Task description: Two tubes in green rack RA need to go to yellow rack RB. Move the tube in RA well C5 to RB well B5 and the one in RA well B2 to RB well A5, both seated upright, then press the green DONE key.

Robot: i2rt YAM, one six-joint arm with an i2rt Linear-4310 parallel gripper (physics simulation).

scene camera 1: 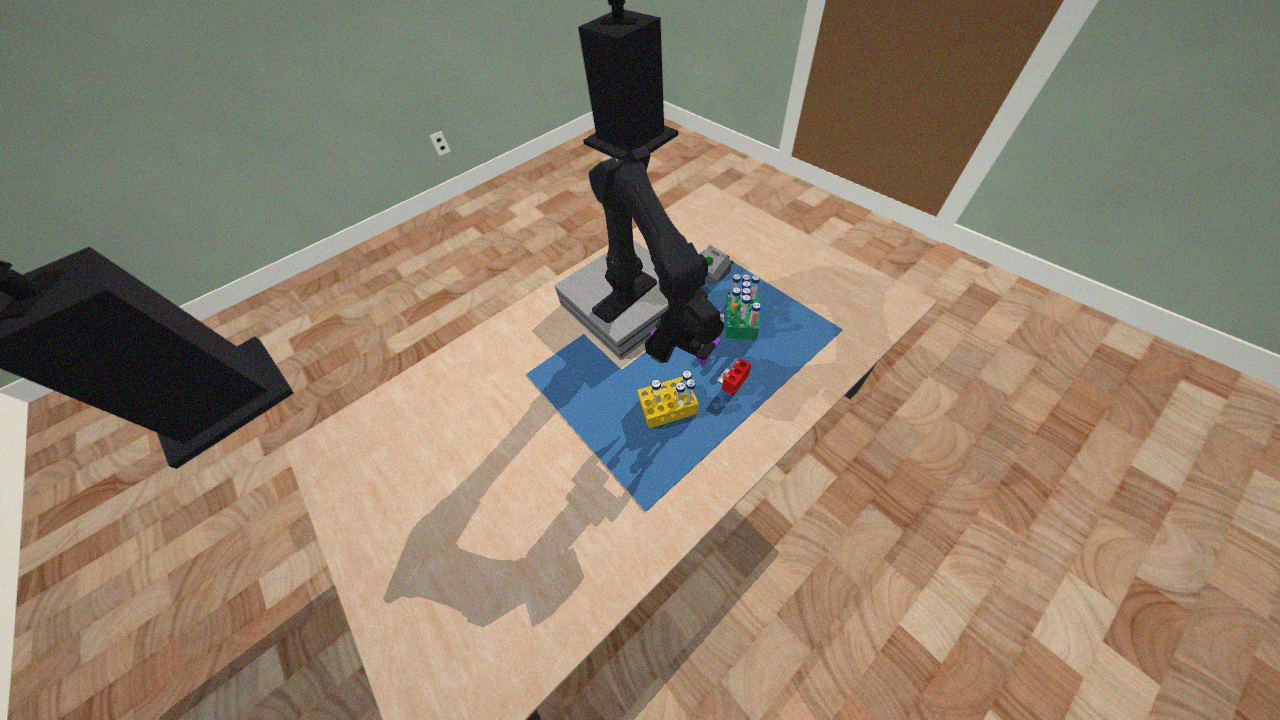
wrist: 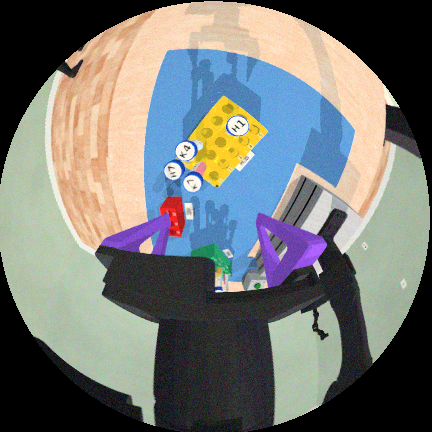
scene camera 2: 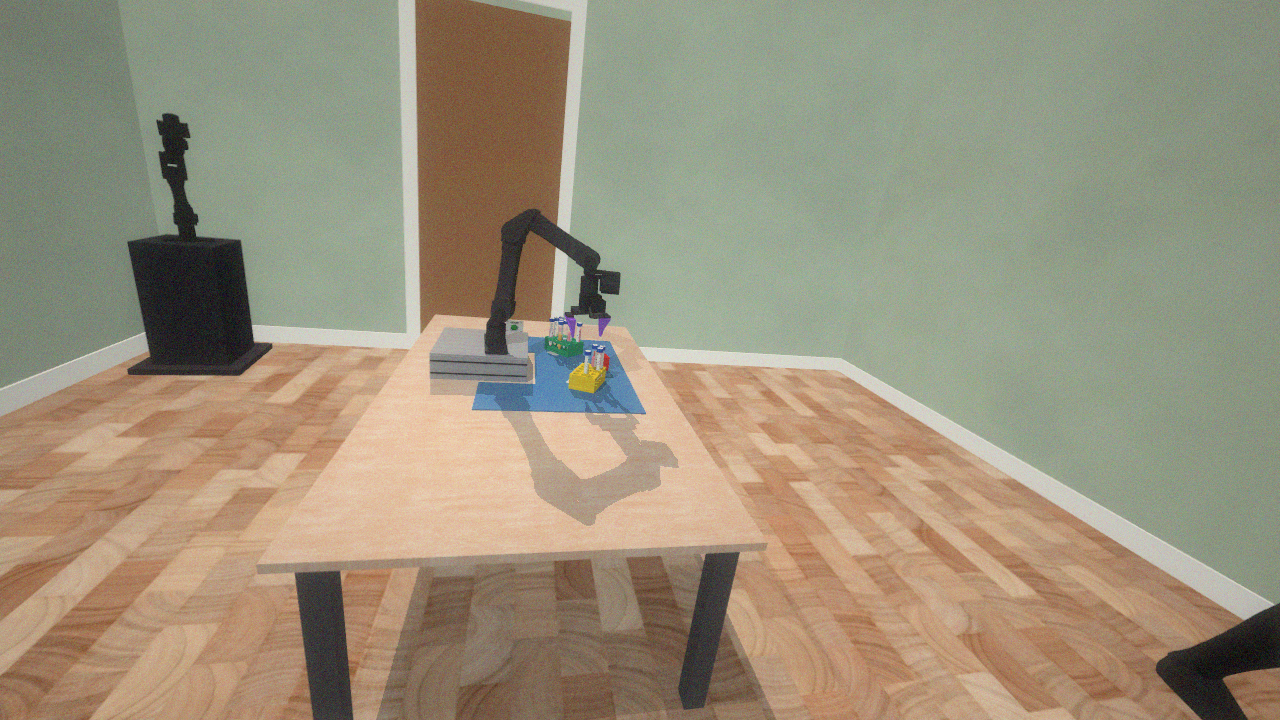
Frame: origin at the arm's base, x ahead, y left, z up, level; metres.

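Where they show: gripper, fingertip midpoint: [scene camera 1: 686,356] [wrist: 212,217] [scene camera 2: 586,336]; arm's base, link origin: [scene camera 1: 625,297] [scene camera 2: 495,344].
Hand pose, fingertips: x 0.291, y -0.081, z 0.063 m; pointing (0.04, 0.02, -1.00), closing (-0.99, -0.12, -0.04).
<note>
Each offset is from my fingertips to the top centre of the thing. "*": to the spot under its first point. Level surfaces: height alone.
The green rack RA @(dx -0.024, dy +0.273, dz -0.093 m) [scene camera 1: 742,330] [scene camera 2: 563,347] [wrist: 205,251] holds several upright tubes with white-and-blue caps; its wells are largely hidden in the wrist view. The yellow rack RB @(dx +0.001, dy -0.071, dz -0.093 m) [scene camera 1: 671,414] [scene camera 2: 586,379] [wrist: 220,142] holds several capped tubes: H1 @(dx -0.011, dy -0.093, dz -0.019 m) [wrist: 237,125] near one end, and K4 @(dx +0.035, dy -0.062, dz -0.019 m) [wrist: 186,150], H7 @(* dx +0.046, dy -0.040, dz -0.018 m) [wrist: 173,170] and K7 @(* dx +0.024, dy -0.029, dz -0.019 m) [wrist: 193,182] grouped at the other. My gripper [scene camera 2: 587,327] [wrist: 212,217] is open and empty, its purple fingers wide apart above the mat between the racks. The green DONE key @(dx -0.210, dy +0.357, dz -0.069 m) [scene camera 1: 708,260] [scene camera 2: 514,327] [wrist: 257,286] is on a grey box behind.
A small red rack @(dx +0.085, dy +0.098, dz -0.093 m) [scene camera 1: 736,376] [scene camera 2: 605,361] [wrist: 172,216] stands on the blue mat @(dz -0.143 m) [scene camera 1: 644,479] [scene camera 2: 554,400] [wrist: 170,75] near RB. The grey arm base [scene camera 1: 581,304] [scene camera 2: 480,361] stands beside the mat. A black limb shows at the lower right of scene camera 2.
</note>
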